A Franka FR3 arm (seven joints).
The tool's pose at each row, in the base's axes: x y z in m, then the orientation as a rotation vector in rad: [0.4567, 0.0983, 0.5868, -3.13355, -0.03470, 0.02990]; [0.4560, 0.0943, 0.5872, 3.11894, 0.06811, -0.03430]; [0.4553, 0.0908, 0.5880, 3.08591, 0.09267, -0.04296]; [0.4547, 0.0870, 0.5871, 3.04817, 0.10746, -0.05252]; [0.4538, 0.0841, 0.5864, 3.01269, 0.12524, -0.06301]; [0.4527, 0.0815, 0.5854, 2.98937, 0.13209, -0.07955]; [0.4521, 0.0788, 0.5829, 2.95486, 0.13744, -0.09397]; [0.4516, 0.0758, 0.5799, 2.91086, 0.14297, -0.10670]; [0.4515, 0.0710, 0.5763, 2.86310, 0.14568, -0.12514]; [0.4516, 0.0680, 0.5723, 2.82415, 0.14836, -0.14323]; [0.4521, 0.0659, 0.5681, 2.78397, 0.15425, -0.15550]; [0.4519, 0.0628, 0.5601, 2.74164, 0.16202, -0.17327]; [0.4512, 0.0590, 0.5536, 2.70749, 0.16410, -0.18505]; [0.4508, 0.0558, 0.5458, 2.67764, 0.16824, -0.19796]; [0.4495, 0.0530, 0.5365, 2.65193, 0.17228, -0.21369]
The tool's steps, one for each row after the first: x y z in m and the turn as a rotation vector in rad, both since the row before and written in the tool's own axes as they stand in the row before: [-0.0008, 0.0040, -0.0004, -0.02960, -0.00332, -0.02123]; [-0.0009, 0.0035, -0.0007, -0.03232, -0.00637, -0.01607]; [-0.0008, 0.0037, 0.0011, -0.03702, -0.00743, -0.01008]; [-0.0011, 0.0028, 0.0010, -0.03453, -0.00798, -0.01231]; [-0.0013, 0.0024, 0.0014, -0.02225, -0.01192, -0.00543]; [-0.0007, 0.0022, 0.0029, -0.03346, -0.01143, -0.00447]; [-0.0005, 0.0024, 0.0035, -0.04293, -0.01111, -0.00464]; [-0.0002, 0.0039, 0.0046, -0.04623, -0.01573, -0.00332]; [0.0002, 0.0018, 0.0046, -0.03734, -0.01514, -0.00343]; [0.0008, 0.0008, 0.0046, -0.03888, -0.01113, -0.00513]; [0.0005, 0.0002, 0.0086, -0.04040, -0.01510, -0.00730]; [-0.0001, 0.0010, 0.0075, -0.03276, -0.01119, -0.00273]; [0.0005, -0.0003, 0.0084, -0.02829, -0.01138, -0.00451]; [0.0000, -0.0017, 0.0097, -0.02379, -0.01307, -0.00508]
